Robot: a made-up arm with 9 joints.
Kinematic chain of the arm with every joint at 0, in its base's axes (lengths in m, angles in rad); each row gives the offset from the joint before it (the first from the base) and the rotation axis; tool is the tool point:
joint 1: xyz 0 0 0.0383 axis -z
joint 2: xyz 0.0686 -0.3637 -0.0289 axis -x
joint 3: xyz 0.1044 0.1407 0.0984 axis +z
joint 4: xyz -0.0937 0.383 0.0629 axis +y
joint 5: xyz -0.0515 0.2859 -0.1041 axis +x
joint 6: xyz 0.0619 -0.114 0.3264 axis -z
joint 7: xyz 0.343 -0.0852 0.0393 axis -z
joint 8: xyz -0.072 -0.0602 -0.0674 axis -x
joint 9: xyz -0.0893 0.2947 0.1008 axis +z
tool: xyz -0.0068 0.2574 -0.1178
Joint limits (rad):
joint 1: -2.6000..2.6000
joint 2: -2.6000..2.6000
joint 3: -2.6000..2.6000
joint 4: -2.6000..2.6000
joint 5: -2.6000..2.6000
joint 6: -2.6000..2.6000
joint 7: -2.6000..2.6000
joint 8: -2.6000..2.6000
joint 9: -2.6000..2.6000
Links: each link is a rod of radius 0.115 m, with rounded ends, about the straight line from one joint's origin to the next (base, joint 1, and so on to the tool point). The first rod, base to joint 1, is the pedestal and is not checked.
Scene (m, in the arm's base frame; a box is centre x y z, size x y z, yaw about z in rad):
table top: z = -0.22
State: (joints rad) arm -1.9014 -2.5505 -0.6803 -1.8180 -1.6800 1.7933 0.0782 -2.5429 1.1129
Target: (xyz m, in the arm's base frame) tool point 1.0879 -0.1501 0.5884
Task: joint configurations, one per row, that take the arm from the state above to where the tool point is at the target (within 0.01 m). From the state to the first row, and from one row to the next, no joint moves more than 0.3 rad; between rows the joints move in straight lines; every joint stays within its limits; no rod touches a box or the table.
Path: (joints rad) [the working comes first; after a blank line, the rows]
Joints at the target: -1.9937 -2.6000 -0.0064 -1.4224 -0.7157 1.0822 -0.3674 -2.6000 1.1522
Straight joint move there: clear.

1: -1.9245 -2.5629 -0.5118 -1.7191 -1.4389 1.6155 -0.0332 -2.5572 1.1227
2: -1.9475 -2.5752 -0.3434 -1.6202 -1.1978 1.4378 -0.1446 -2.5714 1.1326
3: -1.9706 -2.5876 -0.1749 -1.5213 -0.9568 1.2600 -0.2560 -2.5857 1.1424
4: -1.9937 -2.6000 -0.0064 -1.4224 -0.7157 1.0822 -0.3674 -2.6000 1.1522

